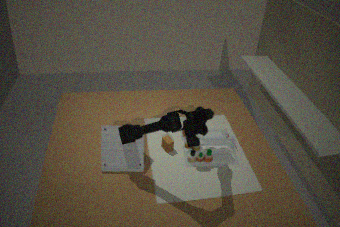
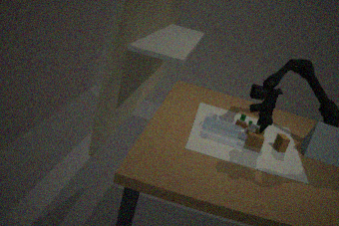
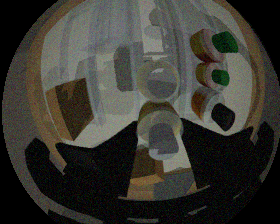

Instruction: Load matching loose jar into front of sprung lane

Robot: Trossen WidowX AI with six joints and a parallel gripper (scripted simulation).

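Now: the lane 160 mm ahead of my gripper tip and 30 mm below it.
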